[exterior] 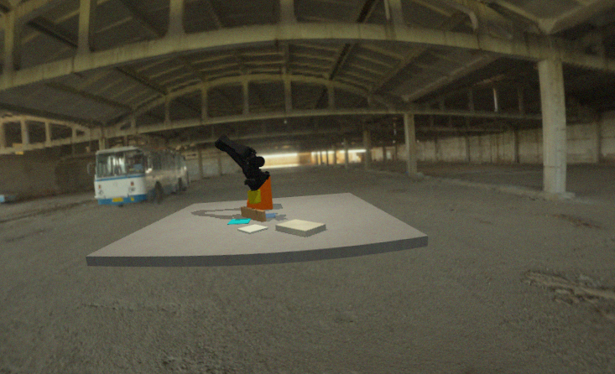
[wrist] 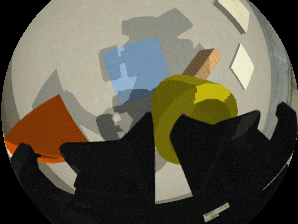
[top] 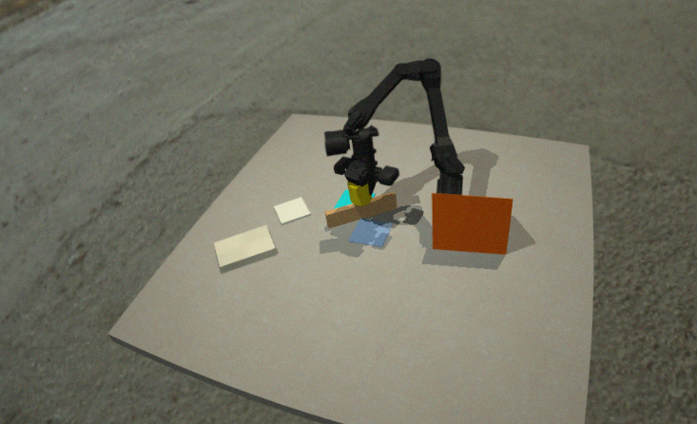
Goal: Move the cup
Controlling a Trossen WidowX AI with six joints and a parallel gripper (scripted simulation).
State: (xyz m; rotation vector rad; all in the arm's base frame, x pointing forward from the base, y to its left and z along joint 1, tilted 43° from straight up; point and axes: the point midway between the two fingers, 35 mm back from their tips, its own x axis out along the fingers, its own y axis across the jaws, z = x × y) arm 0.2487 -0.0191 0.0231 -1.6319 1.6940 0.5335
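The cyan pad is 120 mm below my gripper tip, 90 mm to the right of it and 90 mm ahead of it. From my gripper tip the other things lie so: yellow cup (20 mm ahead, 10 mm to the right); then blue pad (120 mm below, 40 mm to the left, 10 mm behind); then wooden block (100 mm below, 40 mm ahead, 20 mm to the right).
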